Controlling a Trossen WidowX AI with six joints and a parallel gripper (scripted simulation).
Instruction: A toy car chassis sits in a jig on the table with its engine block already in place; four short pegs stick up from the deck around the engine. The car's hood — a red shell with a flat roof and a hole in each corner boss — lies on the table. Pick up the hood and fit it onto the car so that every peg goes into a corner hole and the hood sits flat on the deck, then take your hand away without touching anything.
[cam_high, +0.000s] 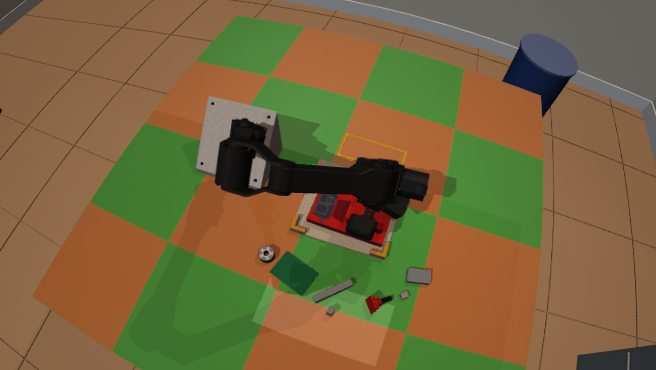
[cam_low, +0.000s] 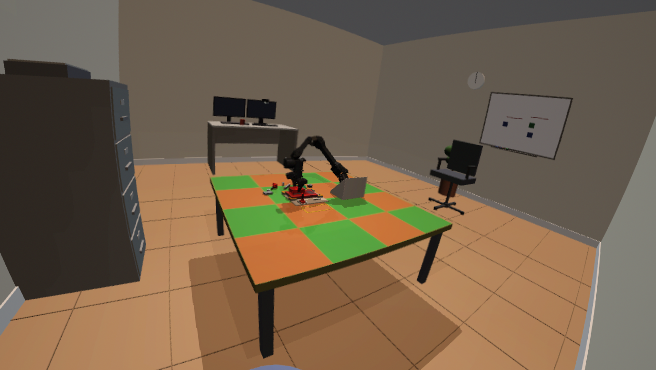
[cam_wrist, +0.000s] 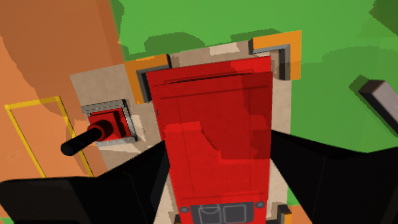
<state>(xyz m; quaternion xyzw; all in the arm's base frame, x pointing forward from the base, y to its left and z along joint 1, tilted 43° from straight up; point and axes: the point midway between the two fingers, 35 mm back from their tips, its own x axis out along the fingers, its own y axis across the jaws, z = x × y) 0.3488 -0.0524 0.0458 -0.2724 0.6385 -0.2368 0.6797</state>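
Now: gripper tip 10 mm below the red hood. The rest, counted from my gripper tip: grey engine block 20 mm below; grey bar 200 mm to the right, 40 mm below, 10 mm behind; dark green plate 190 mm to the right, 110 mm behind, 50 mm below.
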